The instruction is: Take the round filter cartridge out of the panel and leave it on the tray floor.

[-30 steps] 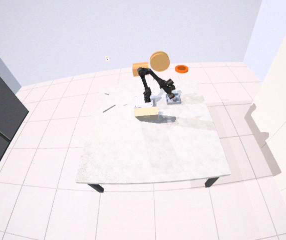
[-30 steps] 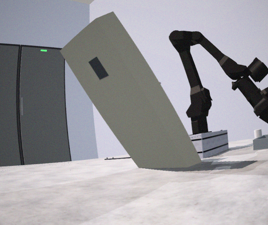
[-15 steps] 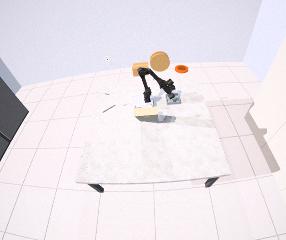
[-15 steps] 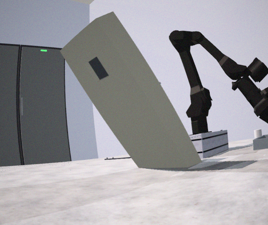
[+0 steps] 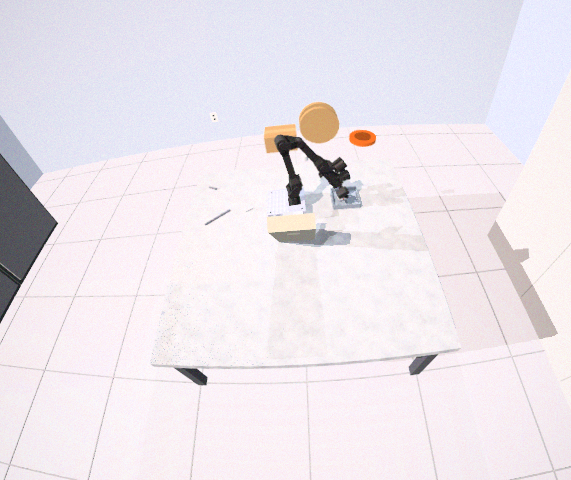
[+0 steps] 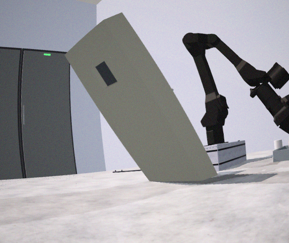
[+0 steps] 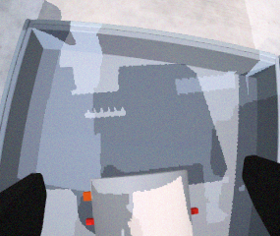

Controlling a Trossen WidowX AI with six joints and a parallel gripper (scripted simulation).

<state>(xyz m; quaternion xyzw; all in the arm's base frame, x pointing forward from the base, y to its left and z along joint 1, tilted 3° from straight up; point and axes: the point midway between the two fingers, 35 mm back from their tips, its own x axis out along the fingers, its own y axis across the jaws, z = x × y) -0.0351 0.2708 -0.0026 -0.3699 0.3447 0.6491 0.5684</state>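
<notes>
My gripper tip is now 2 cm above the round filter cartridge and 1 cm to the left of it. Also, from my gripper tip: grey tray 4 cm below.
</notes>
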